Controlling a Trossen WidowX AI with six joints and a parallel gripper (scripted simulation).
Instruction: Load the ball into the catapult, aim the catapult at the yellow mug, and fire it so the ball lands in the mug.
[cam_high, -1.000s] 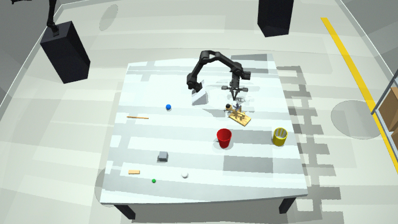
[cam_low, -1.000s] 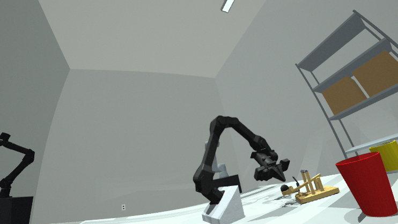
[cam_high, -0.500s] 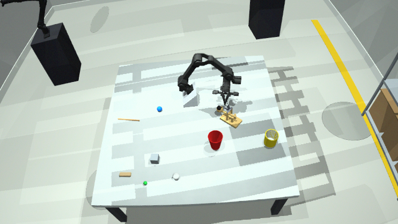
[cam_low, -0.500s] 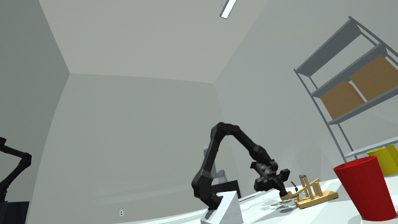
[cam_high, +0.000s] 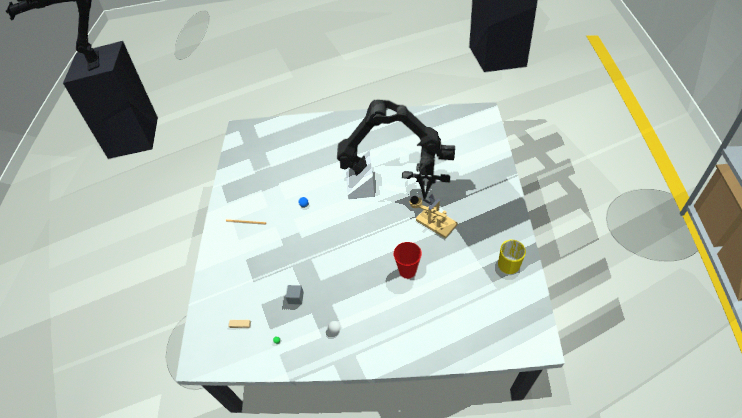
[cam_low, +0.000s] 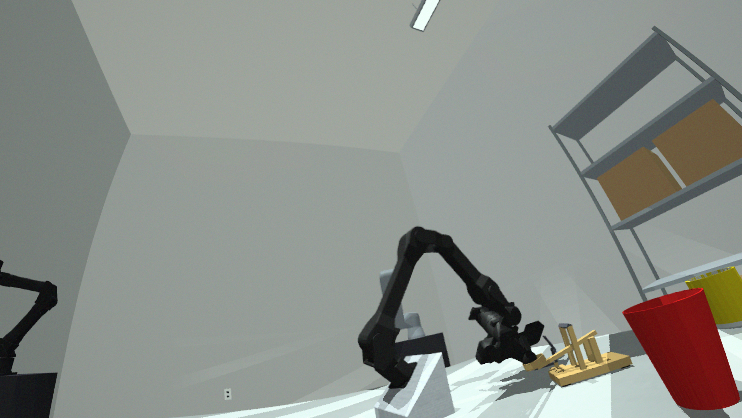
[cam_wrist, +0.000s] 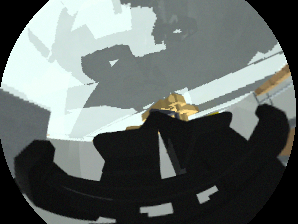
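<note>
My gripper tip is now 40 mm to the left of the black ball, 30 mm below it and 20 mm short of it. The rest, counted from my gripper tip: yellow mug: 350 mm ahead, 230 mm to the left; then wooden catapult: 60 mm ahead, 20 mm above, 10 mm to the left; then red cup: 290 mm ahead, 130 mm to the right.
</note>
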